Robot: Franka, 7 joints.
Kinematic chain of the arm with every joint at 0, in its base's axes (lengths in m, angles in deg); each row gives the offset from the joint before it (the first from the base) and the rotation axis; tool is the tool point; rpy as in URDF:
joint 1: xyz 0 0 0.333 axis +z
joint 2: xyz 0 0 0 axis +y
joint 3: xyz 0 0 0.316 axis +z
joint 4: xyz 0.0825 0 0 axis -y
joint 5: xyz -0.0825 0 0.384 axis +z
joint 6: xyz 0 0 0 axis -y
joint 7: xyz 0.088 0 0 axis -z
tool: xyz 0 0 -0.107 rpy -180 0 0
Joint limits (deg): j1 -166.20..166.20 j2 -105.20..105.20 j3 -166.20..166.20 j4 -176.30..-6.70 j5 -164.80..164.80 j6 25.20..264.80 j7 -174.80..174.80
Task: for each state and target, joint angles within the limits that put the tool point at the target. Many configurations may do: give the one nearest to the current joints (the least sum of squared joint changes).
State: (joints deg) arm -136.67 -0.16 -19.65 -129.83 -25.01 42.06 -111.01
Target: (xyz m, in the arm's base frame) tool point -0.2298 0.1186 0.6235
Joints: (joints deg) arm -154.60 -36.85 -25.05 -117.70 -28.10 26.24 -111.01
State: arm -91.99 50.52 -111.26 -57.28 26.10 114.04 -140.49
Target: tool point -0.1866 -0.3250 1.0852
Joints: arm -76.16 35.32 -132.15 -34.57 24.77 125.36 -140.49
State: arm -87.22 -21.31 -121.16 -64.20 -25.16 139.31 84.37
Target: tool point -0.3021 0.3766 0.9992
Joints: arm -97.97 -2.35 -130.19 -54.26 -25.33 135.67 84.37
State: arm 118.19 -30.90 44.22 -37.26 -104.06 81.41 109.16
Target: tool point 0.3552 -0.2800 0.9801
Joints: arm 137.18 -45.93 36.98 -17.33 -107.61 75.40 109.16
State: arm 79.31 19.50 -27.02 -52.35 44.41 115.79 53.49
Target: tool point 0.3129 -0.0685 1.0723
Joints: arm 61.47 -19.56 -48.21 -50.31 41.68 113.23 53.49
